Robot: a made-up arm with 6 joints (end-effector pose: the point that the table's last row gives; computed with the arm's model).
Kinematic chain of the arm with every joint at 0, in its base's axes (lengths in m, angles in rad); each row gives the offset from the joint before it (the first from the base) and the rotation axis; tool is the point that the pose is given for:
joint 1: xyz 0 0 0.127 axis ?
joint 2: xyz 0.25 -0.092 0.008 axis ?
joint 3: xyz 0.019 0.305 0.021 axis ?
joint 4: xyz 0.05 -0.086 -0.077 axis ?
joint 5: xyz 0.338 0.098 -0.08 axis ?
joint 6: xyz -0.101 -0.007 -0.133 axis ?
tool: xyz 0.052 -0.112 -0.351
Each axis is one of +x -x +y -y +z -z.
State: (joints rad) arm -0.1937 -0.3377 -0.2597 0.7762 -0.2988 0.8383
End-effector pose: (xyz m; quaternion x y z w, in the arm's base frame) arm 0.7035 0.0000 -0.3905 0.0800 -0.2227 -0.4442 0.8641
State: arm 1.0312 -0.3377 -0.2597 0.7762 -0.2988 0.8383
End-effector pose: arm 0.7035 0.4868 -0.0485 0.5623 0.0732 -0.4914 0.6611
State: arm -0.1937 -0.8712 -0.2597 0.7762 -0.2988 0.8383
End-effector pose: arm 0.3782 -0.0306 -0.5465 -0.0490 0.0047 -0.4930 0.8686
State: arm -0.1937 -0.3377 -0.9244 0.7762 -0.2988 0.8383
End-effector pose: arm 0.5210 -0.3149 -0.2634 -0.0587 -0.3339 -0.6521 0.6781
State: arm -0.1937 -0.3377 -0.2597 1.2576 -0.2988 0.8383
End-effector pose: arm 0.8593 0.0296 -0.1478 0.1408 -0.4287 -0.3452 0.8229
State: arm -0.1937 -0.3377 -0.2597 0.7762 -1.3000 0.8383
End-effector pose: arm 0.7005 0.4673 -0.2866 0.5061 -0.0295 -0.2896 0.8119
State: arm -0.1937 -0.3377 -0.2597 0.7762 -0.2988 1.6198
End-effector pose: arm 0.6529 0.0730 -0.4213 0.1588 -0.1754 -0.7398 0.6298
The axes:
joint 1: +x
joint 2: -y
joint 3: +z
joint 4: -y
joint 5: -x
joint 6: -z

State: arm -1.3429 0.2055 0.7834 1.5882 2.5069 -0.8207
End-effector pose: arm 0.1706 0.2460 0.3509 -0.8787 -0.4520 -0.1275 0.0863
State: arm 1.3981 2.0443 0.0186 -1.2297 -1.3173 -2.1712
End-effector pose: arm 0.5552 -0.1055 0.8755 0.0675 -0.9767 0.1720 0.1095
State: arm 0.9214 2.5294 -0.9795 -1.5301 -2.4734 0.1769
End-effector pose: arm 0.0075 -0.3232 0.6332 -0.7261 0.0920 -0.4887 0.4748
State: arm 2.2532 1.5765 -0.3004 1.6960 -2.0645 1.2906
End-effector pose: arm 0.1717 -0.5324 0.5744 -0.5433 0.8029 0.2191 0.1107
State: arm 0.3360 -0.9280 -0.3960 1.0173 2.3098 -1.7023
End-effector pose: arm 0.4765 -0.2459 0.3310 -0.5250 0.7457 0.2582 0.3189
